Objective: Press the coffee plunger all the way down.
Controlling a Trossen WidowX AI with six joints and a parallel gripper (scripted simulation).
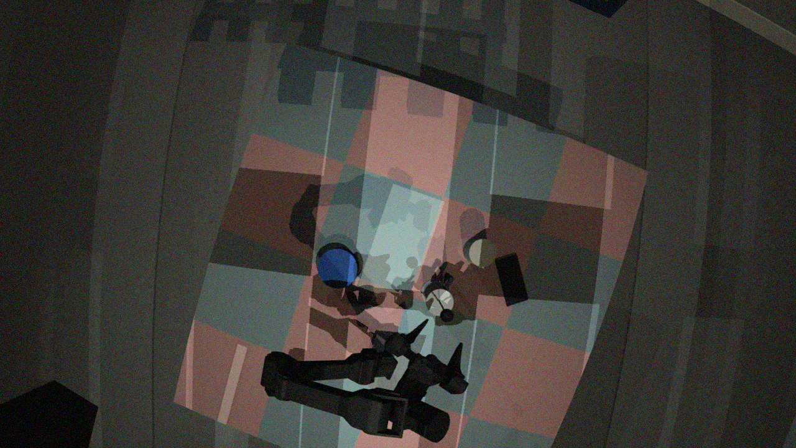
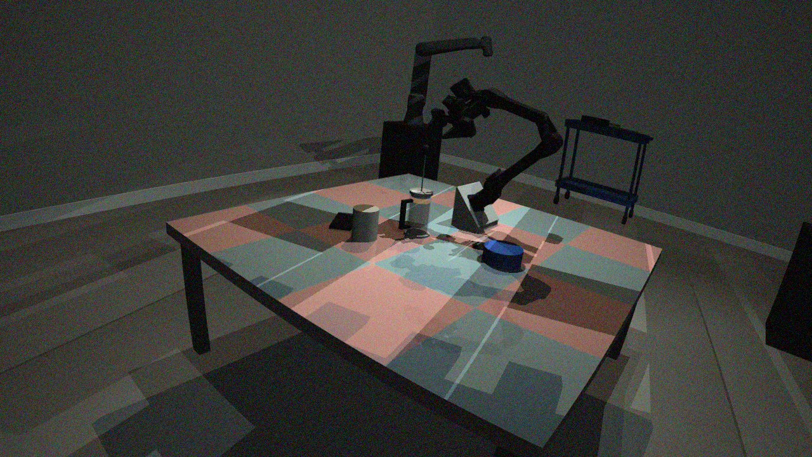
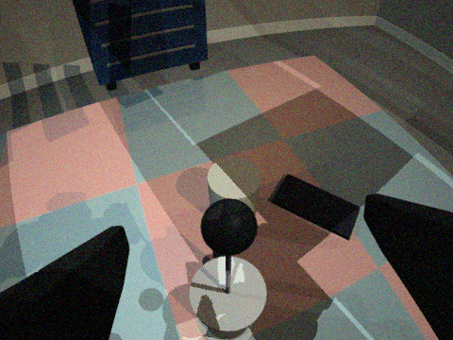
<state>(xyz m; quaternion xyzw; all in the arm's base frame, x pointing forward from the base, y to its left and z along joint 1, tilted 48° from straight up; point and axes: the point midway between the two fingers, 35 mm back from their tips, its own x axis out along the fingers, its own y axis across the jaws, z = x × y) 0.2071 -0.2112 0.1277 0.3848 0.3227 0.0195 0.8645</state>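
Now: gripper tip 40 mm short of the glass coffee press and 190 mm above it. Also, from my gripper tip: blue round tin: 20 mm behind, 300 mm to the left, 300 mm below; then flat dark slab: 150 mm ahead, 220 mm to the right, 320 mm below.
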